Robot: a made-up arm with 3 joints. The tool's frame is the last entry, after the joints.
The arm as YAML. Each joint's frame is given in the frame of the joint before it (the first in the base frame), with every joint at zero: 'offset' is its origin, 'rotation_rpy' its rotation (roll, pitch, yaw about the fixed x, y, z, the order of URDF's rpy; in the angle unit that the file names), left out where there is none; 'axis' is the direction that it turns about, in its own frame. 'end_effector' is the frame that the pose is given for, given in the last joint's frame.
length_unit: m
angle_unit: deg
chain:
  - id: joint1
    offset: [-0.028, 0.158, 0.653]
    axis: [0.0, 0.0, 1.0]
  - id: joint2
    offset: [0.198, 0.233, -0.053]
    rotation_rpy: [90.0, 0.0, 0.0]
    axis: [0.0, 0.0, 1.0]
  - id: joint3
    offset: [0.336, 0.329, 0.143]
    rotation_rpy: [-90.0, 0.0, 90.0]
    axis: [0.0, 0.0, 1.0]
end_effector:
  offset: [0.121, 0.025, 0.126]
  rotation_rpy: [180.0, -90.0, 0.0]
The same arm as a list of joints. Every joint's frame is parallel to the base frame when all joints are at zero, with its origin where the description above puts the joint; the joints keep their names.
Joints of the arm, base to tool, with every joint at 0 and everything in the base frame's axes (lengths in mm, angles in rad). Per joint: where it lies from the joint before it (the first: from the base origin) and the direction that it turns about. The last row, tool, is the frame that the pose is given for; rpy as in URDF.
joint1: axis +z xyz -28 158 653
joint2: axis -y xyz 198 233 -53
joint3: axis -x xyz 336 -143 329
tool: xyz -126 25 121 rpy 0 0 3.1416

